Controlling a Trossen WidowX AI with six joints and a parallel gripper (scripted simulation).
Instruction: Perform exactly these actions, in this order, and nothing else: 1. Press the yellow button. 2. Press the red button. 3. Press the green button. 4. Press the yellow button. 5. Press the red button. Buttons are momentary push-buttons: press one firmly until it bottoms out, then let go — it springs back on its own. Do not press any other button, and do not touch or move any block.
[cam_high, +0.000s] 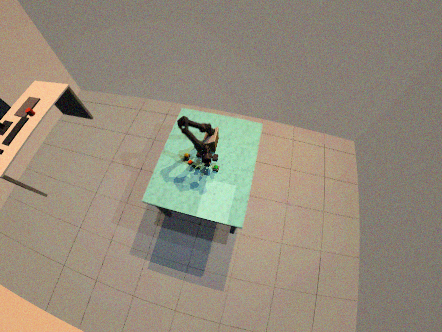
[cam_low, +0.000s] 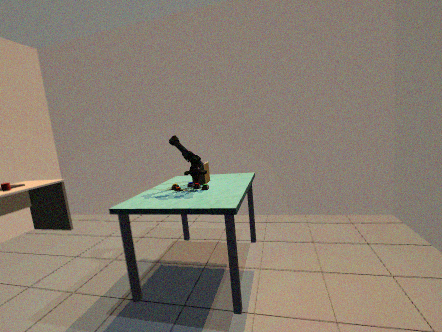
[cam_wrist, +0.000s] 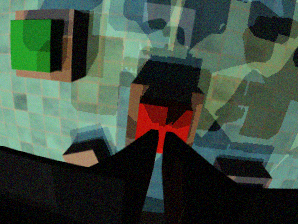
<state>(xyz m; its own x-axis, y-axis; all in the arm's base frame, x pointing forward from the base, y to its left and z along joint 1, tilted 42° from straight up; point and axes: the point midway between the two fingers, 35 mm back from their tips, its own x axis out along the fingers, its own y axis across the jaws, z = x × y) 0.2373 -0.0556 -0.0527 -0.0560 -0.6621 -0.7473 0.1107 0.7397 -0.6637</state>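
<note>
Right now the red button is 20 mm below my gripper tip. Also, from my gripper tip: green button (50 mm ahead, 80 mm to the left, 20 mm below); then yellow button (30 mm behind, 210 mm to the right, 20 mm below); then orange block (20 mm ahead, 160 mm to the right, 40 mm below).
</note>
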